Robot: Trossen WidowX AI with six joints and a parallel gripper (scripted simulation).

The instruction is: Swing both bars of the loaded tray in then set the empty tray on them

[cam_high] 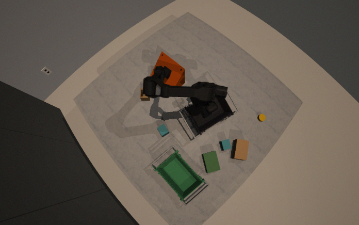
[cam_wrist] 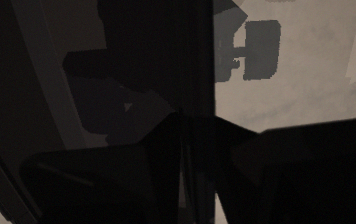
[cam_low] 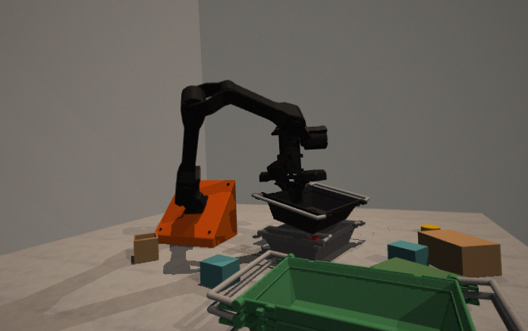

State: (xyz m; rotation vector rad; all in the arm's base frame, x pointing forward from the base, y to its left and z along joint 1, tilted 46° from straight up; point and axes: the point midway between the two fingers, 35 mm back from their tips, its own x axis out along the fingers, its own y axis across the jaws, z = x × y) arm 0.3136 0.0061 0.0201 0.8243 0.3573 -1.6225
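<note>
My gripper tip is now 70 mm short of the dark tray, 20 mm to the left of it and 20 mm below it. Also, from my gripper tip: green block (270 mm ahead, 230 mm to the right, 80 mm below); small tan box (340 mm behind, 180 mm to the right, 90 mm below); tan block (360 mm ahead, 70 mm below, 60 mm to the right).
</note>
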